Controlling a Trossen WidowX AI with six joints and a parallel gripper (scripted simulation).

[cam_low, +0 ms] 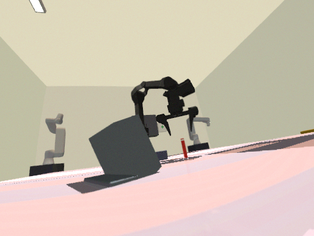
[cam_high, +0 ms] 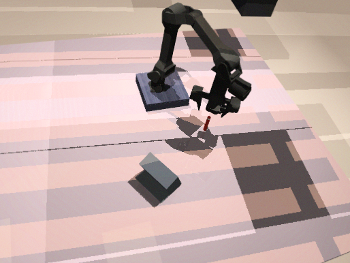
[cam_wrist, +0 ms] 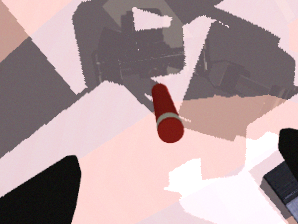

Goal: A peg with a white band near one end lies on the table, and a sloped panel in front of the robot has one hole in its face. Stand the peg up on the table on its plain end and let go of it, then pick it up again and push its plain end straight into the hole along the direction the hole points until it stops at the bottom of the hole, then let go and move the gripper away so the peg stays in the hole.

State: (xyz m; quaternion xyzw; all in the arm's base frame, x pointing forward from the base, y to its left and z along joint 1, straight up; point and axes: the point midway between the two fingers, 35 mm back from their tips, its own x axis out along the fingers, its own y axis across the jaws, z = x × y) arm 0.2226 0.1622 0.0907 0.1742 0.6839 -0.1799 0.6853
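My gripper tip is now 4 cm above the red peg. From my gripper tip the other things lie so: thin flat foot 26 cm to the right, 22 cm ahead, 10 cm below; then sloped panel 24 cm to the right, 21 cm ahead, 5 cm below.
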